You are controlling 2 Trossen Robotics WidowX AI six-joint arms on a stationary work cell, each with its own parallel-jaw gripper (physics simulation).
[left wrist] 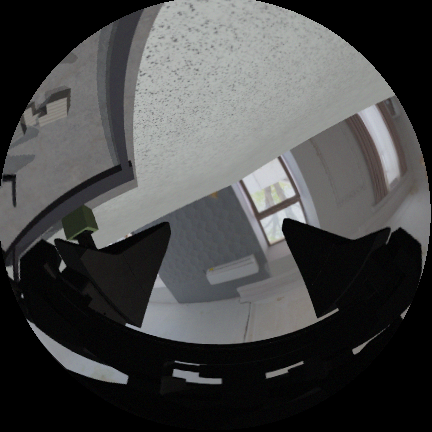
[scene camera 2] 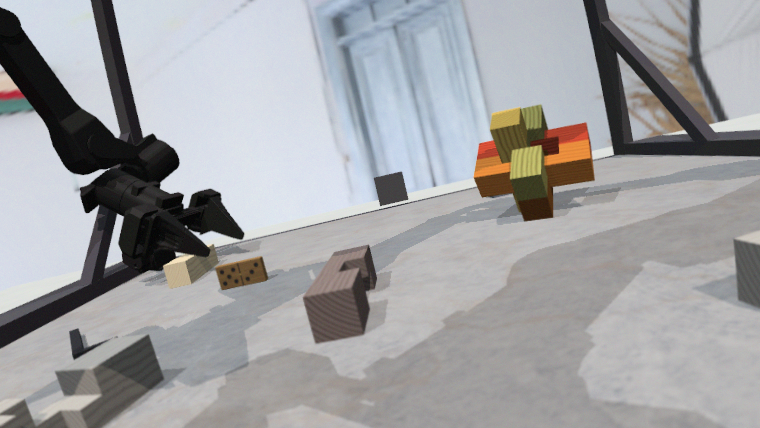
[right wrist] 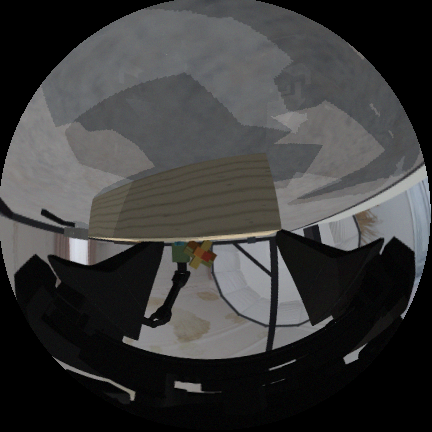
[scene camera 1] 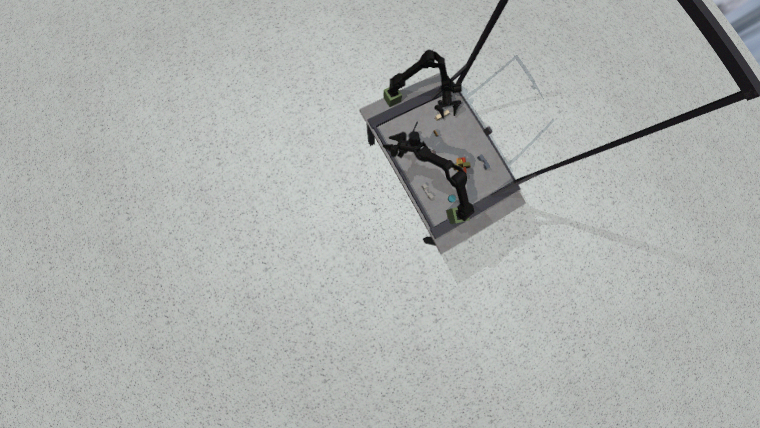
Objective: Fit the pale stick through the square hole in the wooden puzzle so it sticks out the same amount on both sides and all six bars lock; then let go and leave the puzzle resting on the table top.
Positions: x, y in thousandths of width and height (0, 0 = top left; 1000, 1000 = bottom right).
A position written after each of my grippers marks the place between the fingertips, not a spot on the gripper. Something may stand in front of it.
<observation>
My left gripper (left wrist: 527, 522) is open, holding nothing. My right gripper (scene camera 2: 299, 571) is open and touches a pale stick (scene camera 2: 245, 630).
The pale stick is seen too in the right wrist view (right wrist: 531, 457). My right gripper also shows in the right wrist view (right wrist: 510, 552). The left wrist view does not show the pale stick: it is out of frame.
</observation>
